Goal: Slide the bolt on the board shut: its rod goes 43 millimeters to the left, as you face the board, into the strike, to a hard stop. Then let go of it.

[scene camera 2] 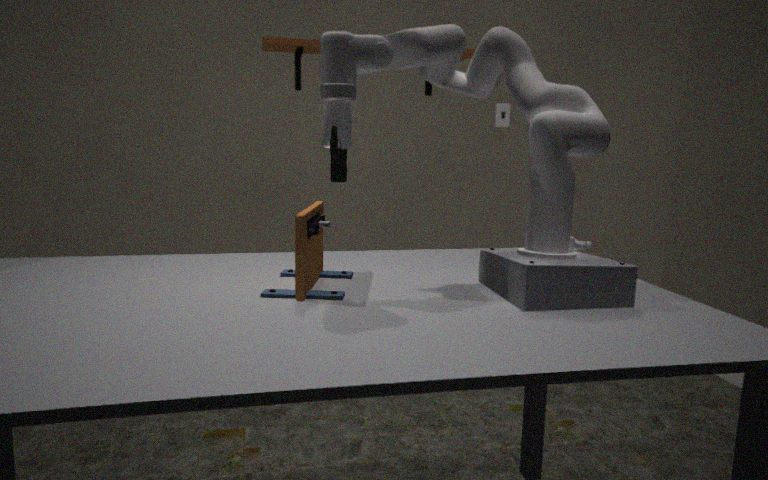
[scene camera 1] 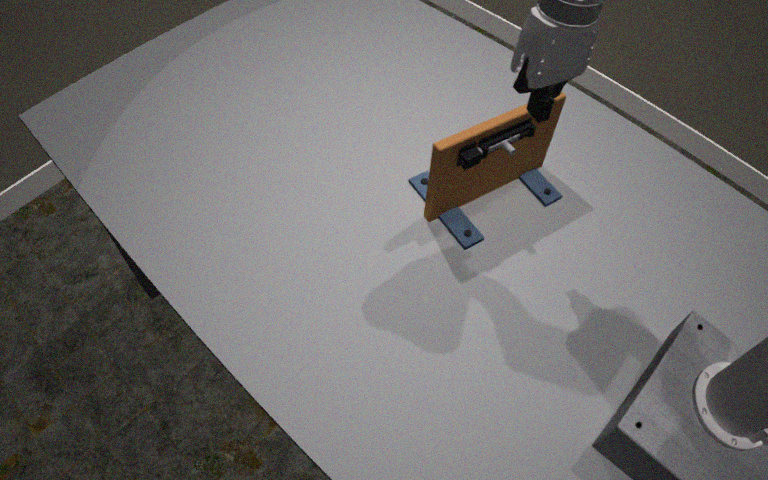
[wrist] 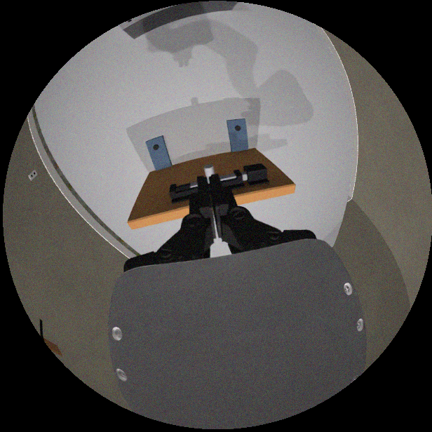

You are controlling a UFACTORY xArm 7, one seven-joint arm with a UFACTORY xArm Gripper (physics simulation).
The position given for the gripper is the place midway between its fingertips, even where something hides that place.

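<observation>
An orange-brown board (scene camera 1: 446,187), (scene camera 2: 308,252), (wrist: 153,205) is in the scene. With the board, the same cameras show the gripper (scene camera 1: 537,115), (scene camera 2: 338,182), (wrist: 208,190).
</observation>
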